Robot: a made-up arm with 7 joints.
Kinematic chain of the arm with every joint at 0, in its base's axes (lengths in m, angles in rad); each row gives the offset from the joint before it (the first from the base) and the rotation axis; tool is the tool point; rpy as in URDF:
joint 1: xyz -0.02 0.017 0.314 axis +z
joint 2: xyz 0 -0.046 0.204 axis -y
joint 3: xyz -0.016 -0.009 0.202 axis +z
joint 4: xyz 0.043 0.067 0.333 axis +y
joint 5: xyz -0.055 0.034 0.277 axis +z
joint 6: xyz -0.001 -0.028 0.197 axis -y
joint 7: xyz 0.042 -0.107 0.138 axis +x
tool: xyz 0.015 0.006 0.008 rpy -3.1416 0 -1.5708
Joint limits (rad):
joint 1: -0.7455..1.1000
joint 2: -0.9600..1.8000
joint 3: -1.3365..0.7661
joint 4: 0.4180..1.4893
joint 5: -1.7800..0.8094
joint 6: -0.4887..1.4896
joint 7: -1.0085..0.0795
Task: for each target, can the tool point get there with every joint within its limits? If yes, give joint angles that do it. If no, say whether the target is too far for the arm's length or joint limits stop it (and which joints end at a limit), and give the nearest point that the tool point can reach.
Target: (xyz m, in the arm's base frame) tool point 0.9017 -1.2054 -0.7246
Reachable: no: too far | nearest point 0.4908 -0.6343 0.2902 | short by 1.235 m
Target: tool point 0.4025 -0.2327 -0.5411
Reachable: no: joint limits stop it (at a limit: joint 2, joint 4, joint 5, joint 6, joint 7) | nearest point 0.6122 -0.3566 0.2761 | short by 0.853 m
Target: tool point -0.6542 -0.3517 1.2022
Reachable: yes | joints 0.6744 1.4560 0.2115 1.4010 -1.1067 0.2735 -0.4944
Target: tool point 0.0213 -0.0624 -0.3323
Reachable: no: joint limits stop it (at a limit: joint 1, joint 2, joint 4, joint 5, joint 6, joint 7) | nearest point 0.4954 -0.5057 0.2763 | short by 0.890 m
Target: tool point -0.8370 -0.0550 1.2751
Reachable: yes | joints 0.0668 1.2499 -0.1884 1.0332 -1.1886 0.9124 -0.6434
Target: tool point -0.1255 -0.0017 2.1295
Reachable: no: too far | nearest point -0.1083 -0.0077 1.7145 | short by 0.415 m
